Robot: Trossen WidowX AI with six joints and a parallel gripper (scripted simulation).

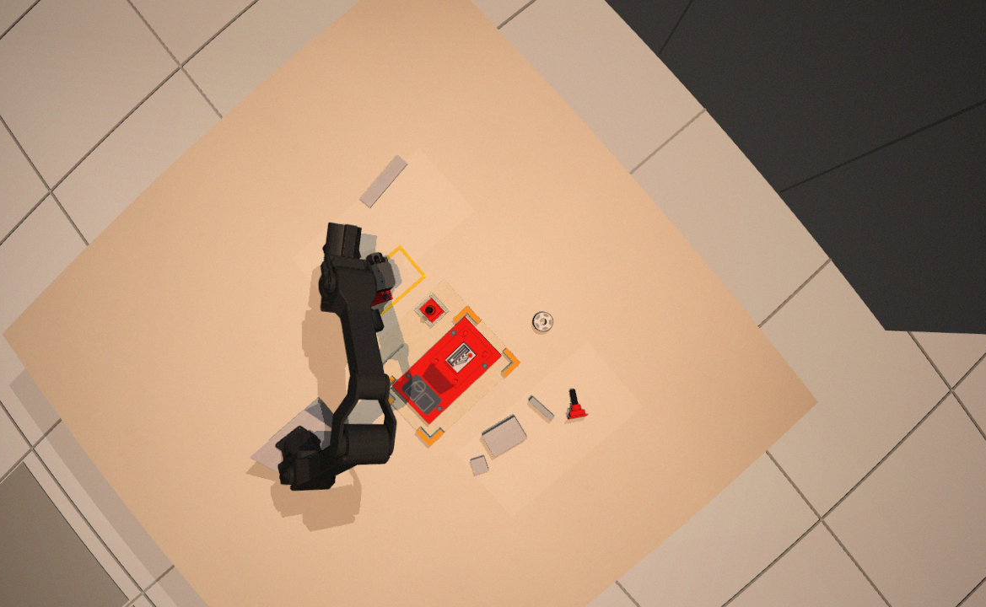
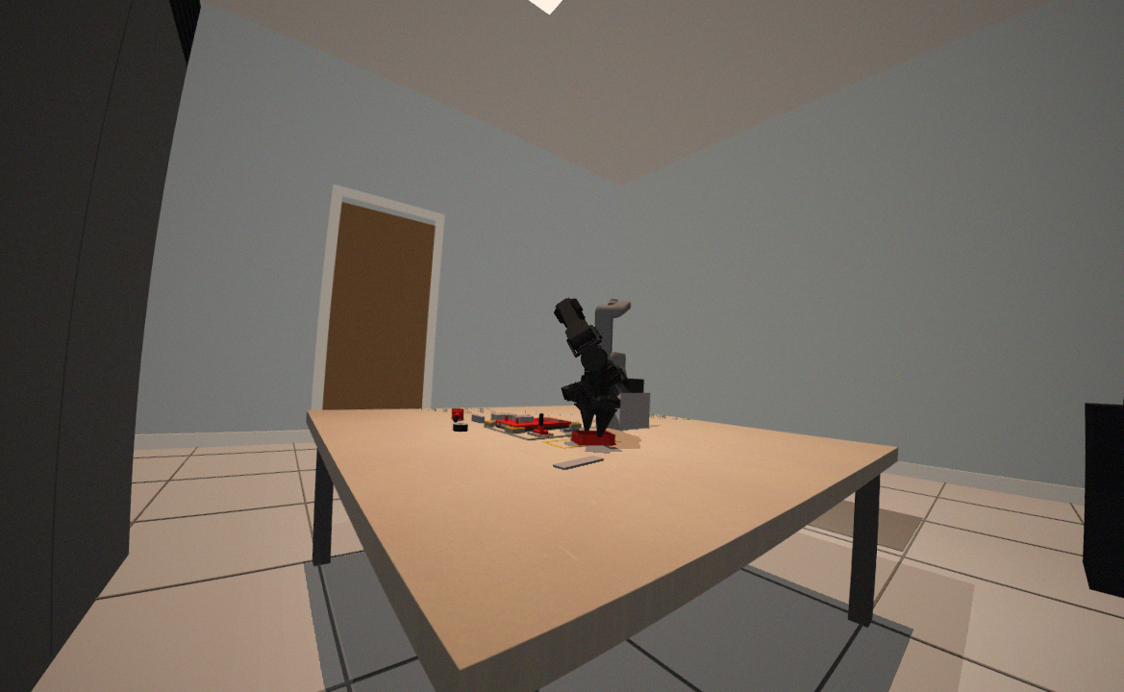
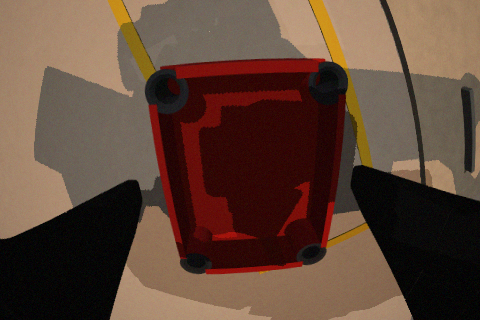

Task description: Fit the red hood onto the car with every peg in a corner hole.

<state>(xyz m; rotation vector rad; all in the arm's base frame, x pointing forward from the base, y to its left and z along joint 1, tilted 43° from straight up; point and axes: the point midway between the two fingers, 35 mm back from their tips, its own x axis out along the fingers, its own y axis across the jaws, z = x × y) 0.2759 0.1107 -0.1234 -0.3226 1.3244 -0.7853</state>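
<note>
My gripper tip is 10 mm above the red hood. The rest, counted from my gripper tip: grey engine block (220 mm to the right, 70 mm ahead); then grey bar (160 mm to the left, 160 mm ahead, 20 mm below).
</note>
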